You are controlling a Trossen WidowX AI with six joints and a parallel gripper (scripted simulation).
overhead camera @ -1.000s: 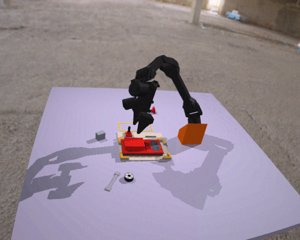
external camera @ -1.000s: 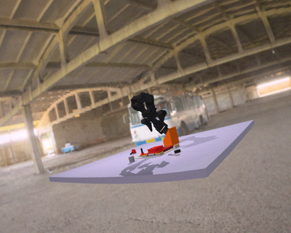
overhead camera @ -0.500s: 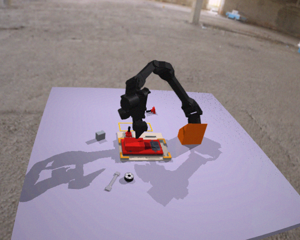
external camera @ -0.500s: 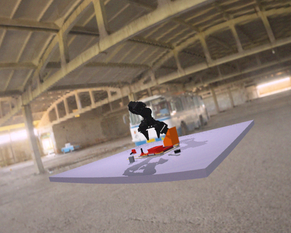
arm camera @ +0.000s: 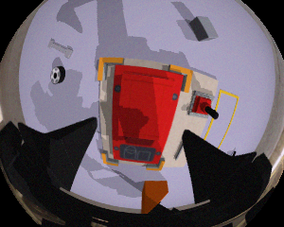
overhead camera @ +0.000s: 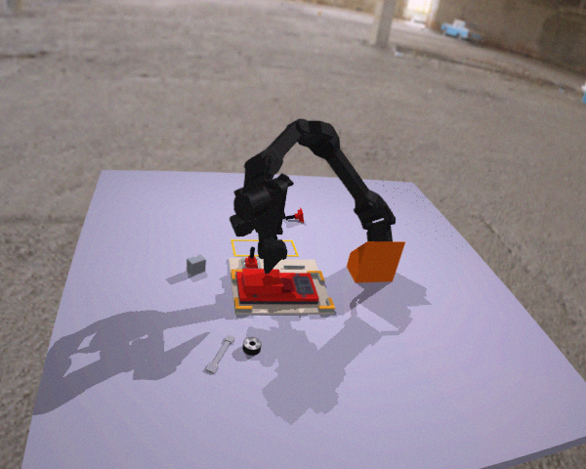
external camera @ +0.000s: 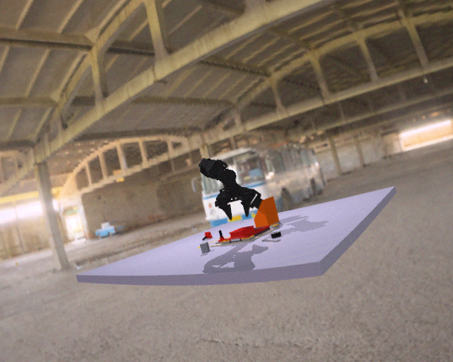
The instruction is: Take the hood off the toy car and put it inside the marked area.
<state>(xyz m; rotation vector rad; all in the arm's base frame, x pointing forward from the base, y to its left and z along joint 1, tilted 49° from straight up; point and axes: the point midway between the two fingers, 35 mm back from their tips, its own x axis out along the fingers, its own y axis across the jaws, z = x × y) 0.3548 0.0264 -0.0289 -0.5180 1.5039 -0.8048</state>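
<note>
My gripper tip is now 60 mm above the red hood. Also, from my gripper tip: grey wrench: 140 mm ahead, 190 mm to the left, 100 mm below; black wheel: 70 mm ahead, 190 mm to the left, 90 mm below.
</note>
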